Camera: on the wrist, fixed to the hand. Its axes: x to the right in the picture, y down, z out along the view.
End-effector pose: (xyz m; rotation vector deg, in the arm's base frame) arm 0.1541 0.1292 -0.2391 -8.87 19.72 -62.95
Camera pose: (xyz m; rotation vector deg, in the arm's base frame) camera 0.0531 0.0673 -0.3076 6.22 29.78 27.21
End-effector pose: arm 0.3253 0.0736 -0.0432 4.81 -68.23 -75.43
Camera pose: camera 0.3230 -0.0318 -0.1305 -40.21 -37.25 1.99
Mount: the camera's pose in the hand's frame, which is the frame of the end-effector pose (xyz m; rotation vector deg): 0.0273 -0.0932 -0.0964 -7.26 9.05 90.35
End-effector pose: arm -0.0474 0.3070 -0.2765 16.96 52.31 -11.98
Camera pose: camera -0.1310 0.2507 -0.3690 47.46 35.52 76.20
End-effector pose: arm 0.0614 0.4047 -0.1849 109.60 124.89 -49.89
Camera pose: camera -0.0045 0.4716 -0.0853 152.70 12.17 -11.87
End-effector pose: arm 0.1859 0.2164 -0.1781 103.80 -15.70 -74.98
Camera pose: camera 0.2529 0.3053 -0.2577 56.13 -67.17 -2.20
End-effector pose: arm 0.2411 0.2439 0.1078 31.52 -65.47 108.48
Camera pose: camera 0.3082 0.3616 0.1271 39.50 78.22 -130.64
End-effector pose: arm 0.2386 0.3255 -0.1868 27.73 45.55 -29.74
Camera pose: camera 0.1468 0.3032 -0.2858 49.61 22.07 59.08
